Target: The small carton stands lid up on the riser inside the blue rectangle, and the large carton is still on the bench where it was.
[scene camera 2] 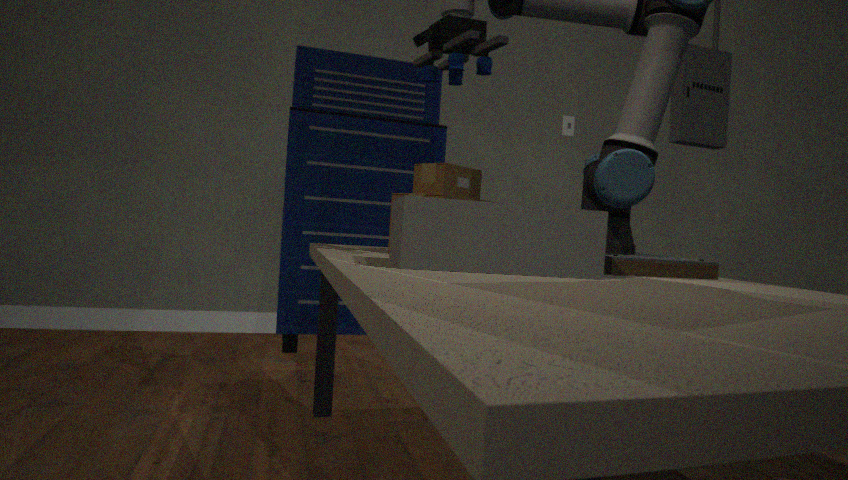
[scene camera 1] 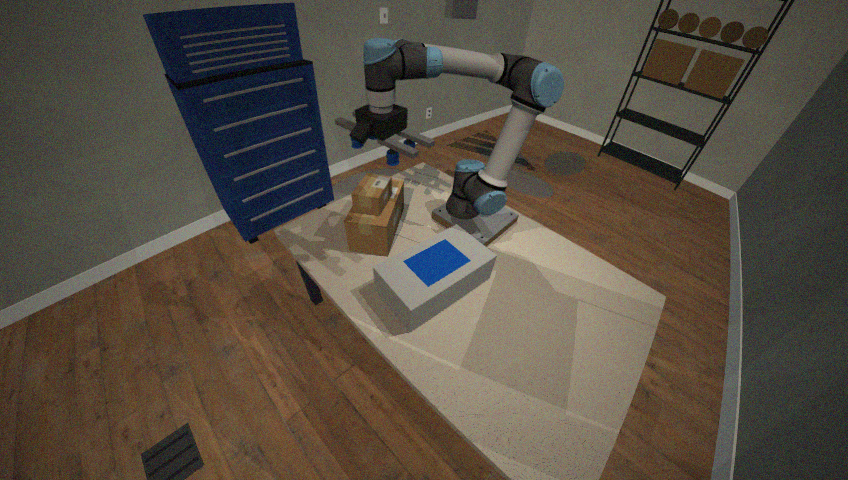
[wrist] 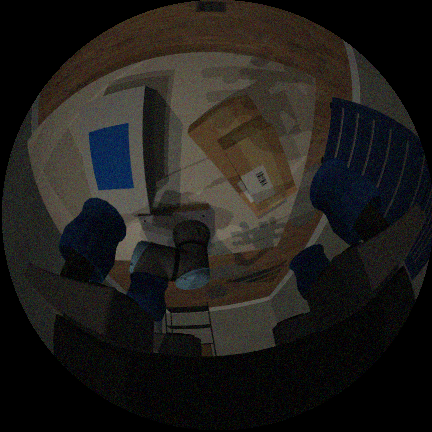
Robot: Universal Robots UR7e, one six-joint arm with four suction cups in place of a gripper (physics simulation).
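Seen in the pictures: hand, its tool point: (scene camera 2: 455,77) (scene camera 1: 382,148) (wrist: 222,249); arm's base, origin of its link: (scene camera 1: 462,208) (wrist: 190,233).
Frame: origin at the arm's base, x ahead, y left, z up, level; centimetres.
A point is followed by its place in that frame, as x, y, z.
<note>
The small carton (scene camera 1: 371,196) {38.2, -17.1, 18.8} (scene camera 2: 437,180) {38.2, -16.4, 14.5} (wrist: 260,150) {36.4, -21.3, 18.8}, brown with a white label, rests on top of the large carton (scene camera 1: 368,234) {43.4, -14.7, 6.2} (wrist: 220,117) {42.4, -16.1, 10.9}. The large carton stands on the bench (scene camera 1: 535,368) {47.8, 54.0, -4.0} (scene camera 2: 535,356) {72.2, 70.3, -4.0}; in scene camera 2 it is mostly hidden behind the riser. The grey riser (scene camera 1: 404,291) {56.0, 12.0, 8.1} (scene camera 2: 505,237) {43.1, 22.2, 2.3} (wrist: 137,145) {40.4, 3.5, 8.0} stands beside the cartons, with the blue rectangle (scene camera 1: 437,262) {40.6, 13.1, 8.0} (wrist: 111,157) {40.2, 11.7, 8.1} bare on its top. My gripper (scene camera 1: 383,145) {37.9, -11.1, 38.2} (scene camera 2: 458,62), with its blue suction cups pointing down, is open and hangs above the cartons, apart from them.
A blue tool cabinet (scene camera 1: 270,139) (scene camera 2: 357,178) (wrist: 372,145) stands beyond the bench near the cartons. The arm's base plate (scene camera 1: 493,228) {3.3, 16.9, -0.2} is bolted to the bench behind the riser. A black shelf rack (scene camera 1: 663,127) stands by the far wall.
</note>
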